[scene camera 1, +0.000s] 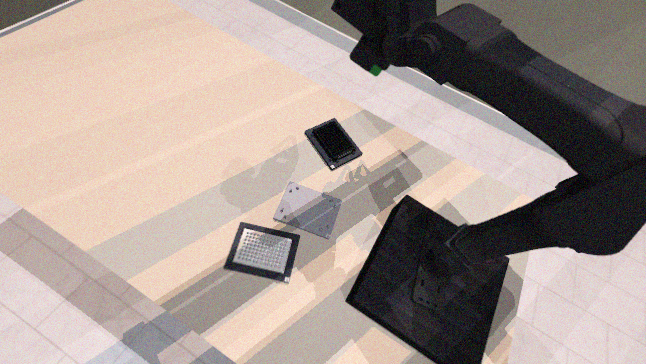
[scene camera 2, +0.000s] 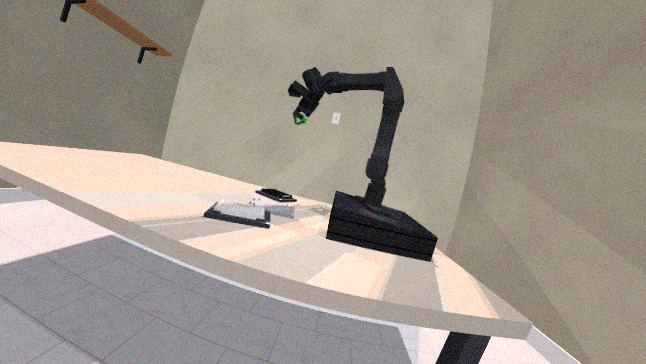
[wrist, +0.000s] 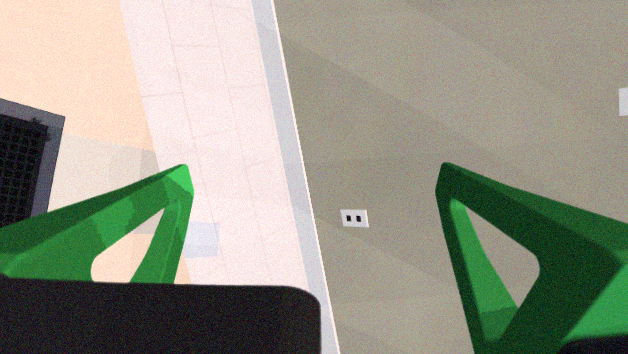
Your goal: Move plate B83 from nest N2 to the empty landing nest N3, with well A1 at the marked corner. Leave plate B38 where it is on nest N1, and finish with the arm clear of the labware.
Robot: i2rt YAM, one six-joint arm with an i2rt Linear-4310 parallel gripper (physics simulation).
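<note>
A white well plate (scene camera 1: 263,251) (scene camera 2: 241,209) sits on a dark nest (scene camera 1: 259,273) with a white mark at one corner. A black well plate (scene camera 1: 335,141) (scene camera 2: 276,193) (wrist: 17,170) sits on another dark nest, also with a white corner mark. Between them lies the empty grey nest (scene camera 1: 309,210) (scene camera 2: 284,210), with small pegs near its corners. Labels are not readable, so I cannot tell which plate is B83. My gripper (scene camera 2: 300,119) (wrist: 314,177) is open and empty, high above the table and apart from the plates. In scene camera 1 its fingers are mostly hidden.
The black arm base (scene camera 1: 425,260) (scene camera 2: 380,225) stands on the table beside the nests. The upper arm (scene camera 1: 540,90) (scene camera 2: 360,81) reaches out above the table. A wall with an outlet (scene camera 2: 336,118) (wrist: 354,218) stands beyond the table. A wooden shelf (scene camera 2: 120,27) hangs on the wall.
</note>
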